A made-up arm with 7 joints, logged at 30 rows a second.
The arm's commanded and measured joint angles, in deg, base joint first. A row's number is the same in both.
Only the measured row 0 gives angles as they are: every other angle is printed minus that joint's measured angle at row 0.
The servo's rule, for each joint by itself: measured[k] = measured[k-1] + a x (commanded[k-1-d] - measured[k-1]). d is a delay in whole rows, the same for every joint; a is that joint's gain. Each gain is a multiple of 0.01, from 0.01 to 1. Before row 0 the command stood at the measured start. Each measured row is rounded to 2 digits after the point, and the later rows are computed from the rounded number. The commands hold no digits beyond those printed.
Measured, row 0:
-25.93, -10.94, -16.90, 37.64, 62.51, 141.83, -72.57
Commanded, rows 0 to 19:
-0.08, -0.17, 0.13, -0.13, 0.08, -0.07, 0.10
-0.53, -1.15, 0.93, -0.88, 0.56, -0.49, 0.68
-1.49, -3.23, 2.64, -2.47, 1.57, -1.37, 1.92
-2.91, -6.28, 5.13, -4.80, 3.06, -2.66, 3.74
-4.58, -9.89, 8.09, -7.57, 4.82, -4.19, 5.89
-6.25, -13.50, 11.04, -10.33, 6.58, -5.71, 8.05
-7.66, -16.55, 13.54, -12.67, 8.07, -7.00, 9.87
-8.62, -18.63, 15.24, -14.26, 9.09, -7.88, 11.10
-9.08, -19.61, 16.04, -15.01, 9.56, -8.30, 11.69
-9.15, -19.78, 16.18, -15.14, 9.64, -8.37, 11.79
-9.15, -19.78, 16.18, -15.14, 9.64, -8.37, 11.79
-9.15, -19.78, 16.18, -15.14, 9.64, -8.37, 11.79
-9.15, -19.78, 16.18, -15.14, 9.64, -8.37, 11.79
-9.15, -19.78, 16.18, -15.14, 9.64, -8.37, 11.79
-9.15, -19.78, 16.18, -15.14, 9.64, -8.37, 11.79
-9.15, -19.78, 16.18, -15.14, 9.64, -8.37, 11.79
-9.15, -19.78, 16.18, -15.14, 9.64, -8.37, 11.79
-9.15, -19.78, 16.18, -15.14, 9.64, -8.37, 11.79
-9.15, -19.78, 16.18, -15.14, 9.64, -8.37, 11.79
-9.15, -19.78, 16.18, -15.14, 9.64, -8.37, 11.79
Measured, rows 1 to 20:
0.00, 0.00, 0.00, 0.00, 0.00, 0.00, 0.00
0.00, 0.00, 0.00, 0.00, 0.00, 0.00, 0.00
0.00, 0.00, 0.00, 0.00, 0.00, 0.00, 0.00
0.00, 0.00, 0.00, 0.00, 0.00, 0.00, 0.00
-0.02, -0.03, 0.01, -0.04, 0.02, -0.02, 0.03
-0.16, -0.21, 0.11, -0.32, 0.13, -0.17, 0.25
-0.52, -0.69, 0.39, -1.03, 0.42, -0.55, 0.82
-1.17, -1.58, 0.91, -2.27, 0.95, -1.23, 1.81
-2.09, -2.91, 1.70, -4.02, 1.72, -2.18, 3.20
-3.21, -4.60, 2.73, -6.10, 2.69, -3.31, 4.85
-4.41, -6.51, 3.92, -8.27, 3.77, -4.49, 6.56
-5.55, -8.45, 5.17, -10.25, 4.83, -5.57, 8.10
-6.50, -10.24, 6.37, -11.82, 5.78, -6.44, 9.32
-7.22, -11.77, 7.45, -12.92, 6.55, -7.06, 10.16
-7.74, -13.05, 8.41, -13.65, 7.17, -7.48, 10.71
-8.12, -14.13, 9.26, -14.14, 7.66, -7.76, 11.08
-8.40, -15.03, 10.02, -14.47, 8.06, -7.96, 11.32
-8.60, -15.79, 10.70, -14.69, 8.38, -8.09, 11.48
-8.75, -16.43, 11.30, -14.84, 8.63, -8.18, 11.59
-8.86, -16.97, 11.84, -14.94, 8.83, -8.24, 11.66
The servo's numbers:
d 4
a 0.27 0.16 0.11 0.33 0.20 0.32 0.34

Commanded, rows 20 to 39:
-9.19, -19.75, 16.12, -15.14, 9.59, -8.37, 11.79
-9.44, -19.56, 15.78, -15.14, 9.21, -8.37, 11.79
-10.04, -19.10, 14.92, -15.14, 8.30, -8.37, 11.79
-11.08, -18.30, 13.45, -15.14, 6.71, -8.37, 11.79
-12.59, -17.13, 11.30, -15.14, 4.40, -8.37, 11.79
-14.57, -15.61, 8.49, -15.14, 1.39, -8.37, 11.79
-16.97, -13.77, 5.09, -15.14, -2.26, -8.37, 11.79
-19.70, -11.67, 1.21, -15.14, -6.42, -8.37, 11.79
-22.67, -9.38, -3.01, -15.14, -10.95, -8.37, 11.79
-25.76, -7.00, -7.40, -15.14, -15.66, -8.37, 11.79
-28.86, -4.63, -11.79, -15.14, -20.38, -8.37, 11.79
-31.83, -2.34, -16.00, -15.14, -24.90, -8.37, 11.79
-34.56, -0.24, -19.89, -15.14, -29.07, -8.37, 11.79
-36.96, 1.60, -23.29, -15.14, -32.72, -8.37, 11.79
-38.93, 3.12, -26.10, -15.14, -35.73, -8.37, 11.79
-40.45, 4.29, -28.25, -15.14, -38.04, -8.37, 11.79
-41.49, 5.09, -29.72, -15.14, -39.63, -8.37, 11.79
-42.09, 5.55, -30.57, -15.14, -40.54, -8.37, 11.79
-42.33, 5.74, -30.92, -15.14, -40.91, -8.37, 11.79
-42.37, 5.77, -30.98, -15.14, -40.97, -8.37, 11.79
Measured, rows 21 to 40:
-8.94, -17.42, 12.32, -15.01, 8.99, -8.28, 11.70
-9.00, -17.80, 12.74, -15.05, 9.12, -8.31, 11.73
-9.04, -18.12, 13.12, -15.08, 9.22, -8.33, 11.75
-9.07, -18.39, 13.46, -15.10, 9.30, -8.34, 11.76
-9.10, -18.61, 13.75, -15.11, 9.36, -8.35, 11.77
-9.19, -18.76, 13.97, -15.12, 9.33, -8.36, 11.78
-9.42, -18.81, 14.07, -15.13, 9.12, -8.36, 11.78
-9.87, -18.73, 14.00, -15.13, 8.64, -8.36, 11.78
-10.60, -18.47, 13.70, -15.13, 7.79, -8.36, 11.78
-11.67, -18.01, 13.13, -15.13, 6.51, -8.36, 11.78
-13.10, -17.33, 12.25, -15.13, 4.76, -8.36, 11.78
-14.88, -16.42, 11.04, -15.13, 2.52, -8.36, 11.78
-16.98, -15.29, 9.49, -15.13, -0.17, -8.36, 11.78
-19.35, -13.96, 7.63, -15.13, -3.27, -8.36, 11.78
-21.92, -12.47, 5.49, -15.13, -6.69, -8.36, 11.78
-24.60, -10.85, 3.13, -15.13, -10.33, -8.36, 11.78
-27.29, -9.15, 0.60, -15.13, -14.08, -8.36, 11.78
-29.90, -7.43, -2.03, -15.13, -17.81, -8.36, 11.78
-32.34, -5.74, -4.68, -15.13, -21.39, -8.36, 11.78
-34.53, -4.14, -7.27, -15.13, -24.72, -8.36, 11.78

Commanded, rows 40 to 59:
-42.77, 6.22, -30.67, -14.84, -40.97, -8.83, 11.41
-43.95, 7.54, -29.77, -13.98, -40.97, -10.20, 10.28
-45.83, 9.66, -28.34, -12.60, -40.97, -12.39, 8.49
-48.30, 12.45, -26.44, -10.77, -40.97, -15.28, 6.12
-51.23, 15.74, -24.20, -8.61, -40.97, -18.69, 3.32
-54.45, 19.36, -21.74, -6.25, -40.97, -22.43, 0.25
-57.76, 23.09, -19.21, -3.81, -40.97, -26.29, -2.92
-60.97, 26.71, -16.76, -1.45, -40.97, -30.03, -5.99
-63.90, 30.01, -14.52, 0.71, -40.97, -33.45, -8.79
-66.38, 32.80, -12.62, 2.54, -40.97, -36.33, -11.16
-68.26, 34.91, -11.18, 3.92, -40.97, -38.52, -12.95
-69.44, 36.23, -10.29, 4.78, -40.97, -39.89, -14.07
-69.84, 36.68, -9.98, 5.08, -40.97, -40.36, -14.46
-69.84, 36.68, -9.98, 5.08, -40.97, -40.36, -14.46
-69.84, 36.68, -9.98, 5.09, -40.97, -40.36, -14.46
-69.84, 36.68, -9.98, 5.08, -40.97, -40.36, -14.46
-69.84, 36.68, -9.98, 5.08, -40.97, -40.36, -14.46
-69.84, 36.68, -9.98, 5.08, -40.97, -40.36, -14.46
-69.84, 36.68, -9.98, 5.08, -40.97, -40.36, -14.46
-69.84, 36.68, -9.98, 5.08, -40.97, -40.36, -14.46
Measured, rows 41 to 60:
-36.41, -2.66, -9.74, -15.13, -27.70, -8.36, 11.78
-37.94, -1.35, -12.03, -15.13, -30.27, -8.36, 11.78
-39.13, -0.22, -14.11, -15.13, -32.40, -8.36, 11.78
-40.00, 0.74, -15.97, -15.13, -34.11, -8.36, 11.78
-40.75, 1.62, -17.59, -15.03, -35.48, -8.51, 11.65
-41.61, 2.57, -18.93, -14.68, -36.58, -9.05, 11.18
-42.75, 3.70, -19.97, -13.99, -37.46, -10.12, 10.27
-44.25, 5.10, -20.68, -12.93, -38.16, -11.77, 8.86
-46.13, 6.80, -21.07, -11.50, -38.72, -13.98, 6.98
-48.38, 8.81, -21.14, -9.77, -39.17, -16.68, 4.69
-50.91, 11.09, -20.93, -7.80, -39.53, -19.76, 2.10
-53.63, 13.59, -20.47, -5.70, -39.82, -23.05, -0.65
-56.40, 16.22, -19.82, -3.58, -40.05, -26.38, -3.42
-59.09, 18.87, -19.03, -1.56, -40.23, -29.56, -6.05
-61.57, 21.44, -18.17, 0.25, -40.38, -32.43, -8.40
-63.69, 23.81, -17.30, 1.74, -40.50, -34.82, -10.33
-65.35, 25.87, -16.49, 2.84, -40.59, -36.59, -11.73
-66.56, 27.60, -15.77, 3.58, -40.67, -37.80, -12.66
-67.45, 29.05, -15.13, 4.08, -40.73, -38.62, -13.27
-68.10, 30.27, -14.56, 4.41, -40.78, -39.18, -13.67

